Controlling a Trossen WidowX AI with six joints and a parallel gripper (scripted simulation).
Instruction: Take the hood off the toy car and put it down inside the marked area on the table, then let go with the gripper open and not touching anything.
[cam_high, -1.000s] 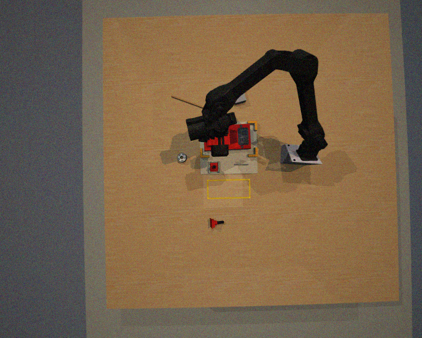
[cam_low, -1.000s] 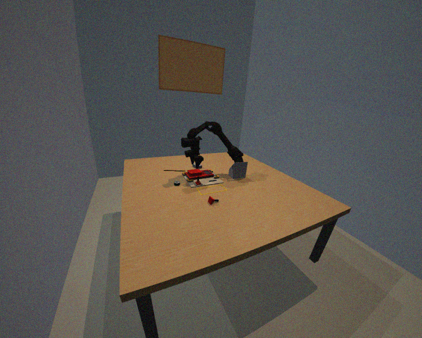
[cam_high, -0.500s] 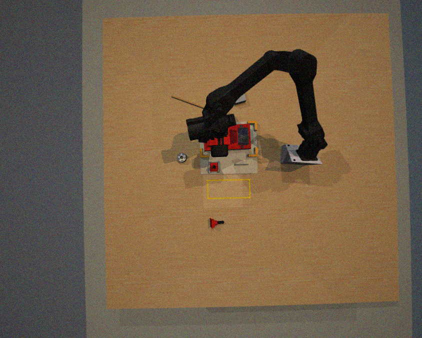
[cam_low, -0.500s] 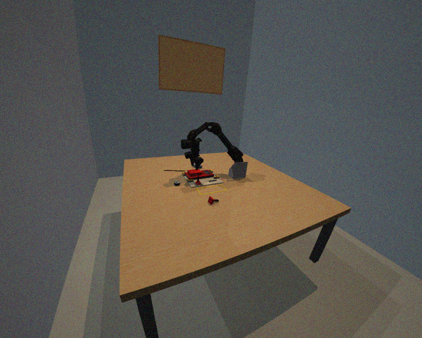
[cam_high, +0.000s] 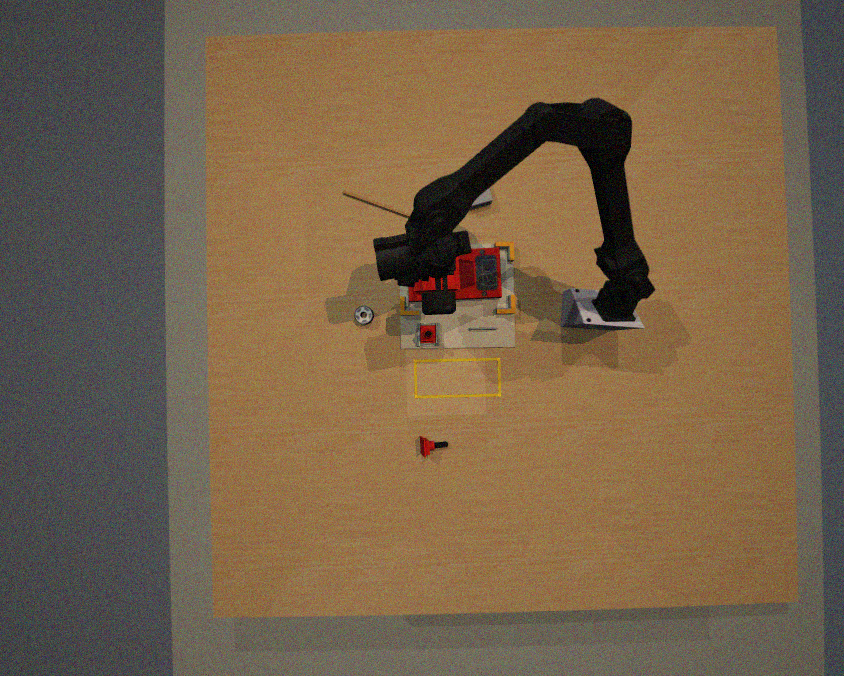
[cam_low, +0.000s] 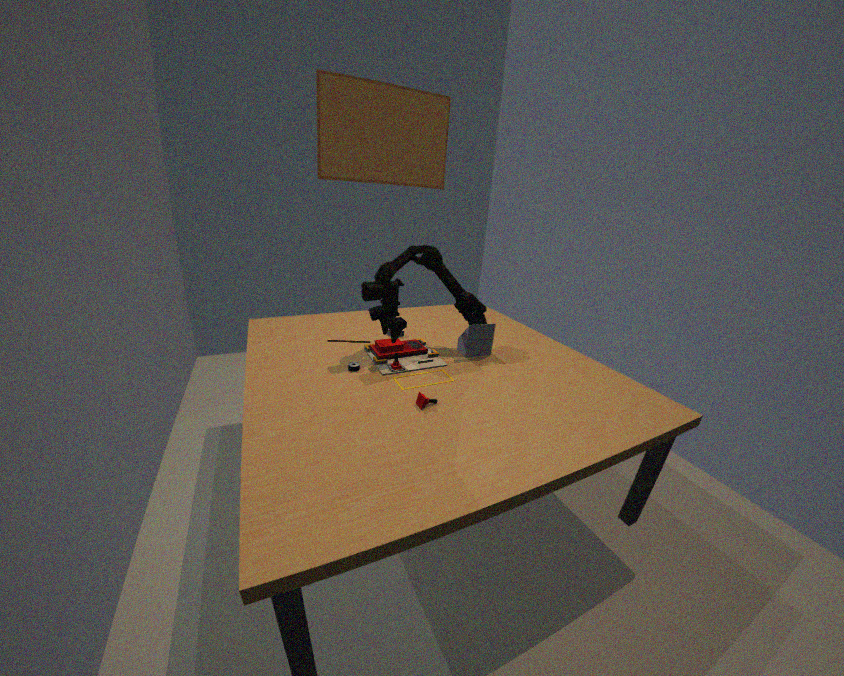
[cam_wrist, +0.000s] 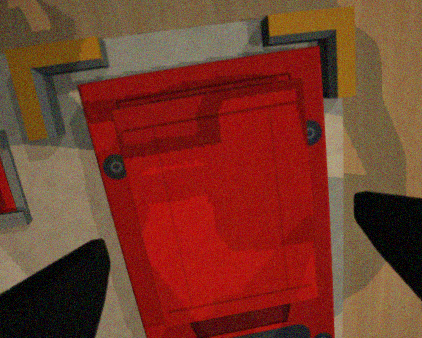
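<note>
Now: the flat red hood 20 mm below my gripper tip. The rest, counted from my gripper tip: pale fixture plate: 40 mm behind, 30 mm to the left, 50 mm below; then thin rod: 120 mm ahead, 160 mm to the right, 60 mm below.
</note>
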